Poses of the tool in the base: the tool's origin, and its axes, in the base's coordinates. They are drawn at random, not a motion.
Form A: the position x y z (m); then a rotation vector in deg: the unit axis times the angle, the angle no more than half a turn.
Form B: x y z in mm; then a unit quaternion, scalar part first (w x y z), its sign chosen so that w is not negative. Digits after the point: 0 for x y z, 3 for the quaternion.
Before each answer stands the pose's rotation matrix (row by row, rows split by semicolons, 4 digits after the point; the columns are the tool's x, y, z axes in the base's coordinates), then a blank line. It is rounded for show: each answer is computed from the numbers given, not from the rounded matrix.
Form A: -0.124 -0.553 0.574 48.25 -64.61 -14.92
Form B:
0.4371 -0.2189 -0.8724; -0.5793 0.6735 -0.4592; 0.6880 0.7061 0.1676

-124 -553 574 0.755 0.386 -0.517 -0.119
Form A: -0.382 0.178 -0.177 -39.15 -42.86 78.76
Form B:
0.0455 -0.5983 -0.8000; 0.9967 0.0817 -0.0043; 0.0679 -0.7971 0.6000

-382 178 -177 0.657 -0.302 -0.330 0.607
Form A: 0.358 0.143 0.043 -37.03 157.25 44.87
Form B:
-0.8805 -0.4666 0.0835; -0.3523 0.7620 0.5434; -0.3172 0.4490 -0.8353

358 143 43 0.107 -0.220 0.932 0.266
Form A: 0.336 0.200 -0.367 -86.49 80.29 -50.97
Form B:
0.1116 -0.3720 0.9215; -0.9922 0.0100 0.1242; -0.0554 -0.9282 -0.3680

336 200 -367 0.434 -0.606 0.563 -0.357
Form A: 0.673 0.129 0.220 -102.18 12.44 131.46
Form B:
-0.2348 -0.2676 -0.9345; 0.0876 -0.9633 0.2538; -0.9681 -0.0222 0.2496

673 129 220 0.114 -0.608 0.074 0.782
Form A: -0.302 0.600 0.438 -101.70 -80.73 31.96
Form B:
0.2870 0.6038 -0.7437; 0.9492 -0.0748 0.3056; 0.1289 -0.7937 -0.5946

-302 600 438 0.393 -0.699 -0.555 0.220
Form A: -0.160 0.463 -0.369 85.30 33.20 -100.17
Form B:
-0.0376 0.7795 -0.6252; -0.2518 -0.6129 -0.7490; -0.9671 0.1292 0.2193

-160 463 -369 0.377 0.582 0.227 -0.684
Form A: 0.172 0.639 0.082 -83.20 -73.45 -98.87
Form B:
-0.2730 0.8590 0.4331; 0.1666 -0.4012 0.9007; 0.9475 0.3180 -0.0336

172 639 82 0.270 -0.539 -0.476 -0.640
